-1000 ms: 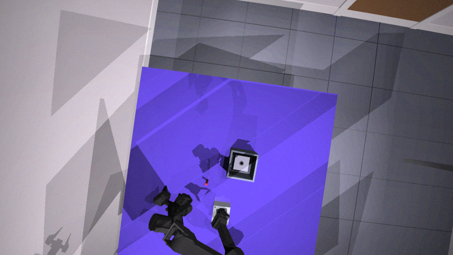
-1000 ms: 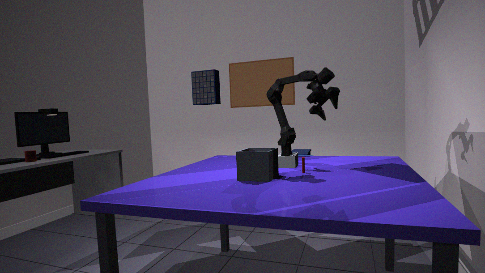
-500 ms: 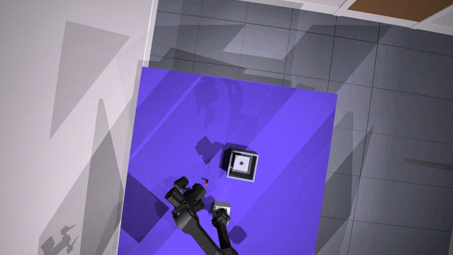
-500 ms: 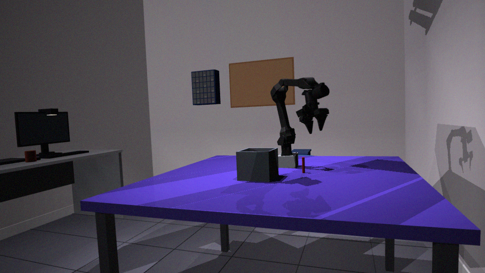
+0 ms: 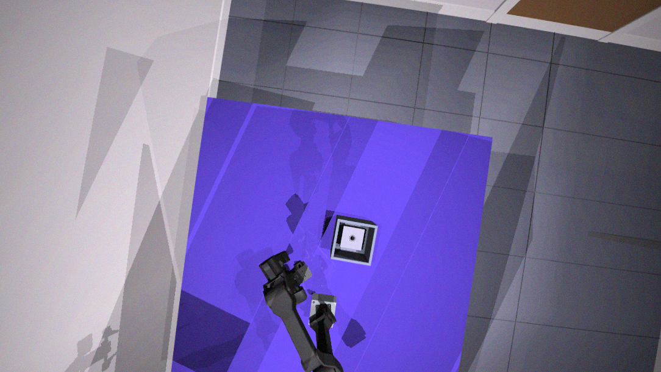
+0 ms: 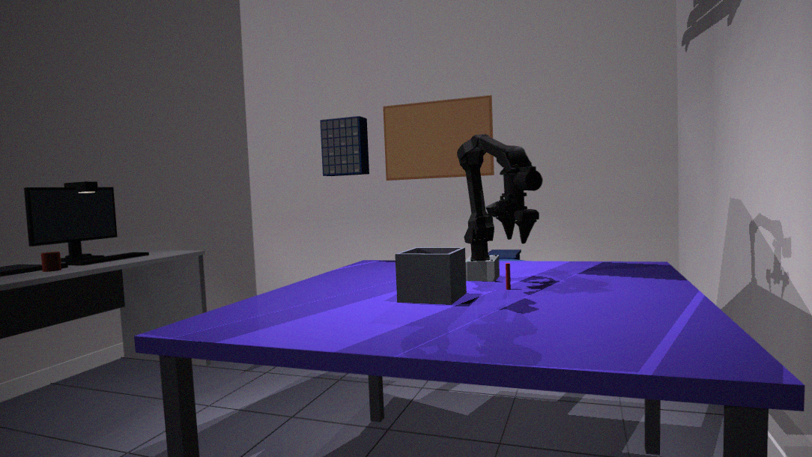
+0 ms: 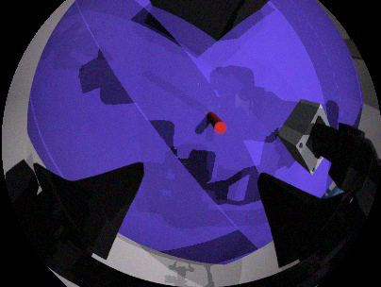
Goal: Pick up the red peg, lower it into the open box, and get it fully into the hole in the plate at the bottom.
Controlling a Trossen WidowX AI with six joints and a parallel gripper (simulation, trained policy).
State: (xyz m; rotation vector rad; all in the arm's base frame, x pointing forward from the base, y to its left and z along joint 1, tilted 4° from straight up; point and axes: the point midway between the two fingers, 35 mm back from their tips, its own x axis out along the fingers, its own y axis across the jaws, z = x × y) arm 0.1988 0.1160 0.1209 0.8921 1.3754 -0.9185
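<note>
The red peg is 11 cm below my gripper tip, 3 cm to the right of it and 1 cm behind it. The rest, counted from my gripper tip: plate 25 cm to the right, 10 cm below, 10 cm ahead.
</note>
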